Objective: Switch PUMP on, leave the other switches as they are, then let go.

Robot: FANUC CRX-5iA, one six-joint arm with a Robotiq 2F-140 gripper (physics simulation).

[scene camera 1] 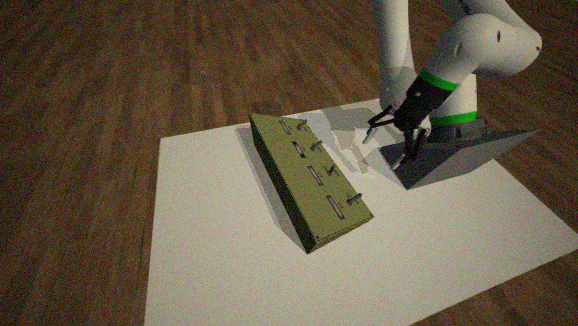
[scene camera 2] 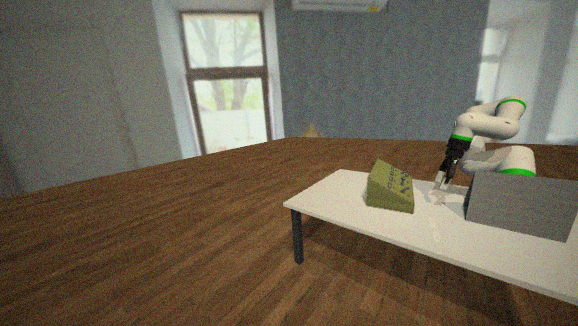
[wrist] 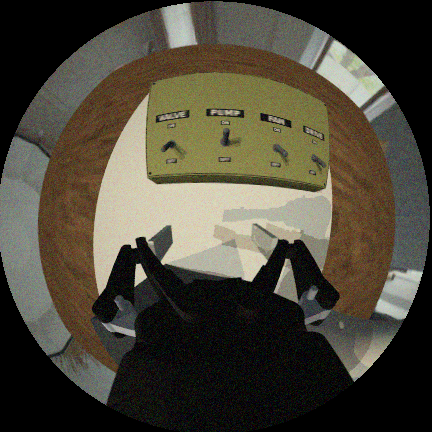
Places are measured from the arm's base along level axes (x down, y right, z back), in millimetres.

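Where they show: gripper, fingertip midpoint: (scene camera 1: 378, 155) (scene camera 2: 439, 185) (wrist: 211, 233); arm's base, origin of the base link: (scene camera 1: 452, 139) (scene camera 2: 515, 191).
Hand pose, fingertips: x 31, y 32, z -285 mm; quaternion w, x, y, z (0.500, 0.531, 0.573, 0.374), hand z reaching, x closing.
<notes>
Each offset is from my fingertips to the top centre of the thing. Level surfaces: height alone.
A green sloped switch box (scene camera 1: 320, 220) (scene camera 2: 390, 197) (wrist: 235, 92) stands on the white table. The PUMP lever @[dx -17, dy -3, dz -185 mm] (scene camera 1: 331, 171) (wrist: 226, 136) points up towards its ON label in the wrist view. The VALVE lever @[dx -5, dy -120, dz -157 mm] (scene camera 1: 354, 199) (wrist: 168, 146), the FAN lever @[dx -5, dy +118, dz -188 mm] (scene camera 1: 316, 145) (wrist: 280, 150) and the DRIVE lever @[dx -5, dy +237, dz -204 mm] (scene camera 1: 302, 125) (wrist: 318, 161) lean differently from PUMP, each near its lower label. My gripper (scene camera 1: 384, 148) (scene camera 2: 443, 183) (wrist: 211, 233) is open and empty. It is on the lever side of the box, apart from it, and touches no lever.
A grey slanted block (scene camera 1: 470, 160) (scene camera 2: 520, 205) stands close to the gripper, near the arm's base. The white table @[dx +127 mm] (scene camera 1: 210, 225) (scene camera 2: 325, 200) (wrist: 125, 200) carries the box, and shadows of the arm fall between the box and the block.
</notes>
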